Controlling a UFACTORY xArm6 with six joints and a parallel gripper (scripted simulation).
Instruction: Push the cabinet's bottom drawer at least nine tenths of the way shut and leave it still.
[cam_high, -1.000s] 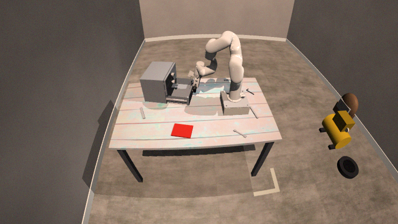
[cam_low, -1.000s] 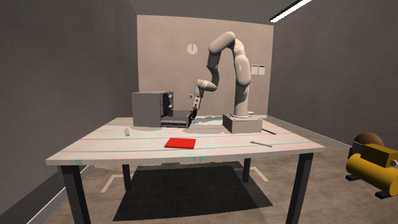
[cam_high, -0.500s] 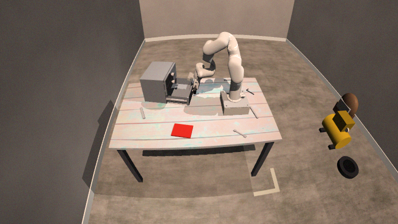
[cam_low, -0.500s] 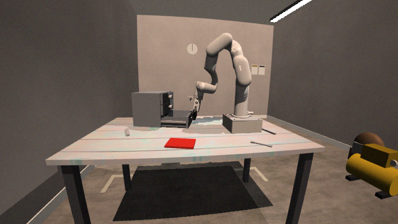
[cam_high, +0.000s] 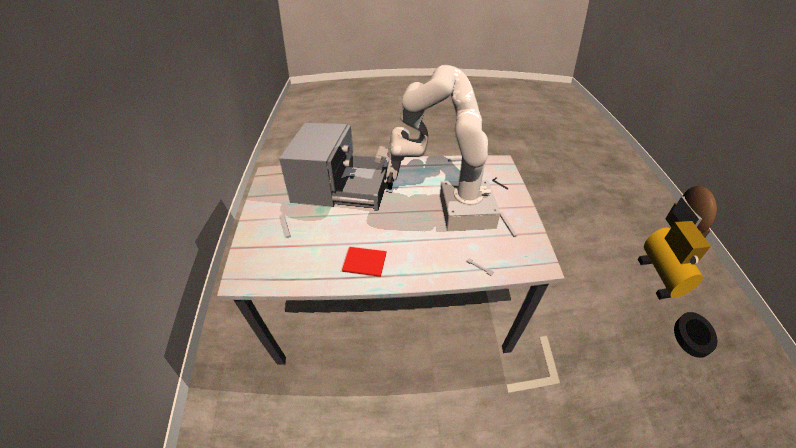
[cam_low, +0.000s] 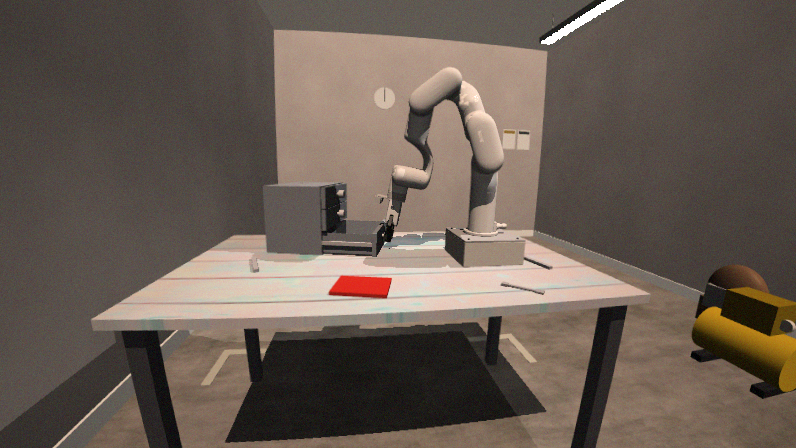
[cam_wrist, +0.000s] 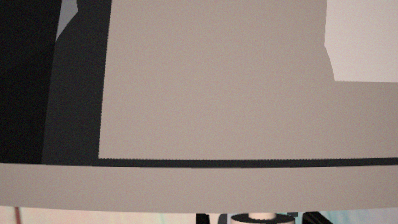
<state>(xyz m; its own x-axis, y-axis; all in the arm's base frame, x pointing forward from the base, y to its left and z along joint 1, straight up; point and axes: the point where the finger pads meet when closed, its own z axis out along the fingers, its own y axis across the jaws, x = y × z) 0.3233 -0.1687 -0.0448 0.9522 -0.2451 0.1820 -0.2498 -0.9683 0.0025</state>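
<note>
The bottom drawer is 130 mm ahead of my hand, 30 mm to the right of it and 20 mm below it. The rest, counted from my hand: flat red square: 130 mm ahead, 420 mm to the left, 40 mm below; then tool: 530 mm behind, 20 mm to the right, 40 mm below.
</note>
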